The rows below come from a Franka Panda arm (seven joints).
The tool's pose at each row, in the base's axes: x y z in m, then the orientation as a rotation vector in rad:
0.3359, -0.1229, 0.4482, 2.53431, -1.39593, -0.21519
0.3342, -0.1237, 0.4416, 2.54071, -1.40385, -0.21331
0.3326, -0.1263, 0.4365, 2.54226, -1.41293, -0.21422
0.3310, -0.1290, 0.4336, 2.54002, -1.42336, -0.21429
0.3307, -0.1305, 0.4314, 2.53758, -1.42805, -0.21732
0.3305, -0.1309, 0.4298, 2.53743, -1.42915, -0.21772
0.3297, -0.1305, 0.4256, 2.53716, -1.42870, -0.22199
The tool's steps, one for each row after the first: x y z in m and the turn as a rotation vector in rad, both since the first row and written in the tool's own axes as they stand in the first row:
-0.0001, 0.0000, 0.0069, 0.00897, -0.00331, 0.00212
0.0013, 0.0012, 0.0125, 0.01391, -0.00708, 0.00651
0.0027, 0.0031, 0.0160, 0.01673, -0.00946, 0.01317
0.0039, 0.0035, 0.0184, 0.01610, -0.01193, 0.01646
0.0041, 0.0034, 0.0201, 0.01636, -0.01245, 0.01709
0.0034, 0.0027, 0.0243, 0.01482, -0.01489, 0.01658

